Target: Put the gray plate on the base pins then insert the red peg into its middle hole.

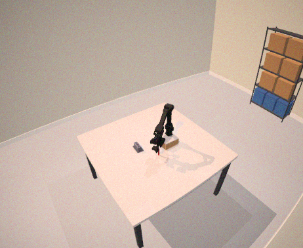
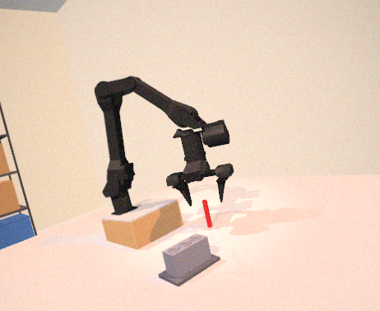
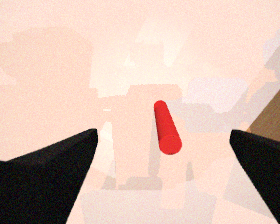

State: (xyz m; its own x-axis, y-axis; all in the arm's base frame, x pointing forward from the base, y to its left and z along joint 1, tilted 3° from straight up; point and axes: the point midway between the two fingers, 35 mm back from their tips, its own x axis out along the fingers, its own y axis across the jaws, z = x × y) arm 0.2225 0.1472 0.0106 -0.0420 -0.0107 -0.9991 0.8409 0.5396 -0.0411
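Right now the red peg is 30 mm below my gripper tip. Round my gripper tip: gray plate (130 mm ahead, 190 mm to the right, 20 mm below); dark base (130 mm ahead, 190 mm to the right, 60 mm below).
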